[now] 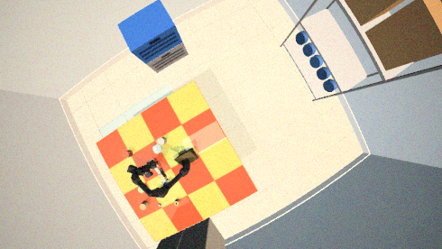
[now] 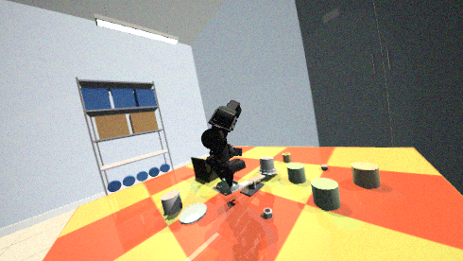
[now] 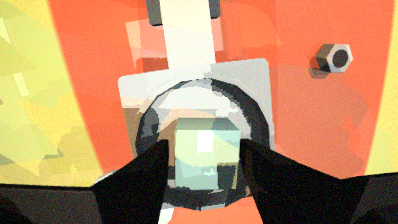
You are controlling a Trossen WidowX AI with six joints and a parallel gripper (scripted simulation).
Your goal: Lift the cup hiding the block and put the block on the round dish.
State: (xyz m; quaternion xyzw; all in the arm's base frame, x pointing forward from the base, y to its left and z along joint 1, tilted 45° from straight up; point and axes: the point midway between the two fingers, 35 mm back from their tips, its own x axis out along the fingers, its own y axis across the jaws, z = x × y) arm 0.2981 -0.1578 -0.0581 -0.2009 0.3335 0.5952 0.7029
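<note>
The round pale dish is 10 cm to the right of my gripper tip, 10 cm behind it and 8 cm below it. Also, from my gripper tip: balance beam: 12 cm to the left, 6 cm below, 2 cm ahead; nut: 14 cm ahead, 7 cm below, 2 cm to the left; pale green block: 1 cm above.
</note>
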